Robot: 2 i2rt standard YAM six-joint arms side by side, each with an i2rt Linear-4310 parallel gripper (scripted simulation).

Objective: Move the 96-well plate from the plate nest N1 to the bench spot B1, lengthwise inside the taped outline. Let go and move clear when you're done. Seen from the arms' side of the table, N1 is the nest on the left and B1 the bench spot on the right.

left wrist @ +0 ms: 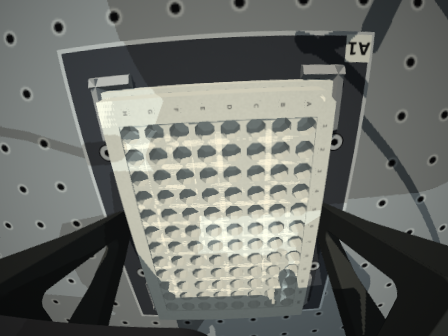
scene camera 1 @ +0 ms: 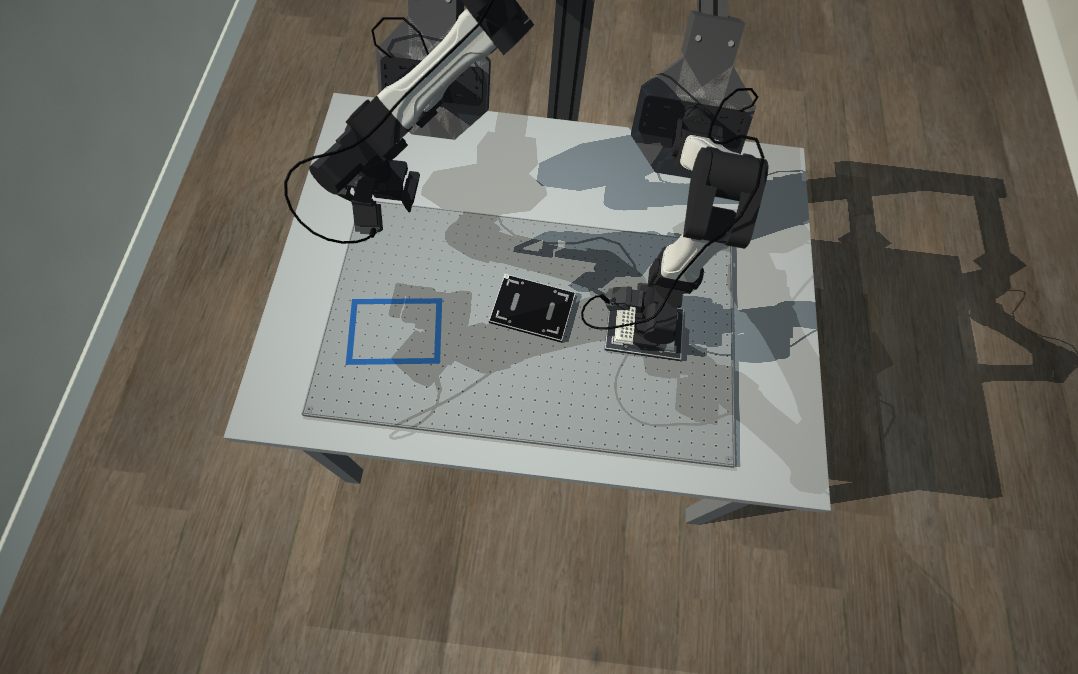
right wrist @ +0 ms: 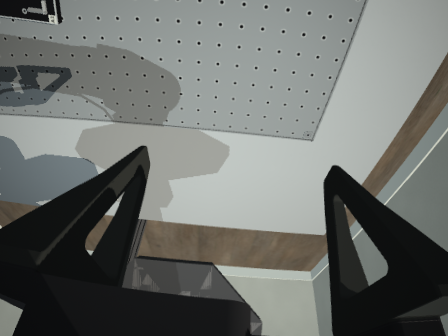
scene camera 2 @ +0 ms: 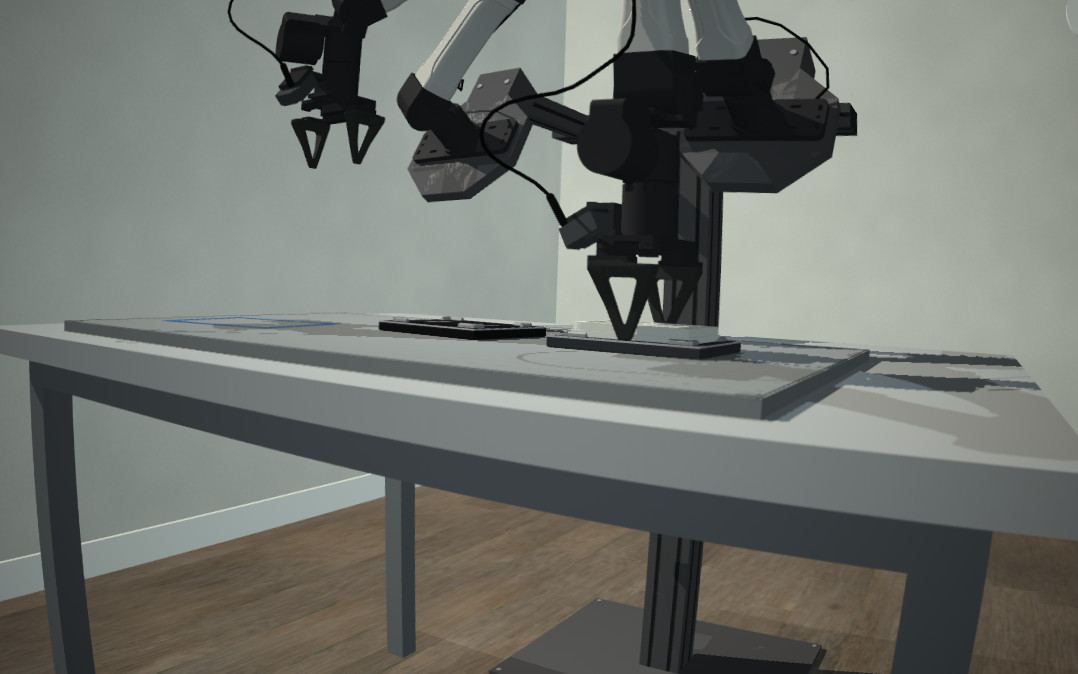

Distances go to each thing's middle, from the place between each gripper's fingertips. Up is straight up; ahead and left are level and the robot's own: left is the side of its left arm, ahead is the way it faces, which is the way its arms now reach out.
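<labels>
The white 96-well plate [scene camera 2: 661, 333] is right at my left hand, and grey nest N1 [scene camera 2: 615, 347] is 2 cm below that hand. The black nest [scene camera 1: 531, 310] is 2 cm below my left hand too, but 1 cm behind it and 25 cm to the right of it.
My right gripper [scene camera 2: 334, 166] is 23 cm above the black nest, 5 cm short of it and 30 cm to the right of it. Counting from my right hand, you'd find grey nest N1 23 cm below, 6 cm ahead and 55 cm to the left, while the white 96-well plate is 22 cm below, also 6 cm ahead and 55 cm to the left.
</labels>
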